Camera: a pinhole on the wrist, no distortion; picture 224 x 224 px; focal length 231.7 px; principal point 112.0 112.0 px. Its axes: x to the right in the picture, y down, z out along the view. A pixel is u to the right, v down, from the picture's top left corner.
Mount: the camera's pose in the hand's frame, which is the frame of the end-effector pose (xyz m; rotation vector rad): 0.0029 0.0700 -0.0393 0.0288 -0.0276 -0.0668
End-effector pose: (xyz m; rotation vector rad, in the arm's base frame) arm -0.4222 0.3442 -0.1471 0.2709 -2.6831 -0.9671
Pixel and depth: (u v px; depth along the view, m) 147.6 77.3 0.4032
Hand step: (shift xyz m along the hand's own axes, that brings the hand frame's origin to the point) 0.0492 -0.0056 0.3634
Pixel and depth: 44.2 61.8 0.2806
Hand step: -0.0910 0.0071 0.2371
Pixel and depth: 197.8 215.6 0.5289
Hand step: 0.1988 0.2780 0.5014
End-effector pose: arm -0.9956 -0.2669 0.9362 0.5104 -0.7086 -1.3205
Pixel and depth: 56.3 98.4 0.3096
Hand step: -0.0814 0.0482 0.2675
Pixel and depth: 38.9 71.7 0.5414
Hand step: -0.1892 -0.0275 0.4943
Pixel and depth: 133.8 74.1 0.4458
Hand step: 0.0272 -0.0180 0.4051
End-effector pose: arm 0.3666 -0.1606 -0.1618 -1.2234 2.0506 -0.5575
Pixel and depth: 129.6 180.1 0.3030
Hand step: 0.0231 0.1488 0.2667
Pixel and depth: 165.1 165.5 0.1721
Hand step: 0.0400 0.1022 0.1349
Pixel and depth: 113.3 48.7 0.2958
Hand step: -0.0092 -0.0189 0.2539
